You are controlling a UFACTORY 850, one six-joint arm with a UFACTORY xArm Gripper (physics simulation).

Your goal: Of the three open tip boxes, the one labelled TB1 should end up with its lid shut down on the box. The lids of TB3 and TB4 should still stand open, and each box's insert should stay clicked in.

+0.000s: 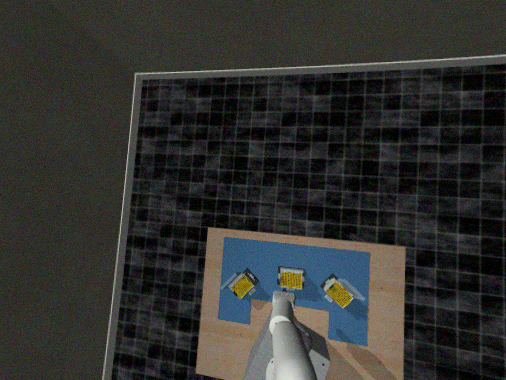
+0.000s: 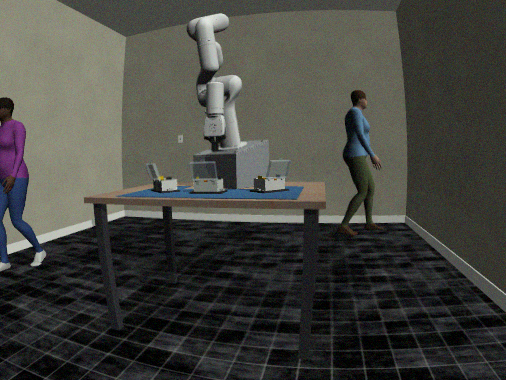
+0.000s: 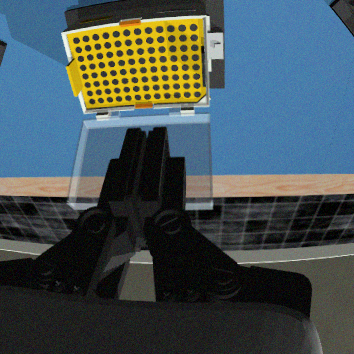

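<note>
The middle tip box (image 1: 291, 281) (image 2: 208, 186) (image 3: 140, 65) stands open, its yellow insert lying level in the white frame with orange clips at both long edges. Its clear lid (image 2: 204, 170) (image 3: 196, 150) stands up from the hinge side. Another open box (image 1: 243, 286) (image 2: 270, 184) has its clear lid (image 1: 230, 281) (image 2: 280, 168) raised. The third box (image 1: 340, 294) (image 2: 165, 185) also has its lid (image 1: 353, 289) (image 2: 152, 171) raised. The labels cannot be read. My gripper (image 1: 284, 290) (image 2: 215, 149) (image 3: 151, 152) is shut and empty, above table height on the robot's side of the middle box.
The boxes stand on a blue mat (image 1: 320, 255) (image 3: 280, 125) on the wooden table (image 1: 387, 300) (image 2: 200, 201). The robot's grey pedestal (image 2: 252, 165) is behind the table. A person in purple (image 2: 11, 145) and a person in blue (image 2: 357, 132) are beyond the table's sides.
</note>
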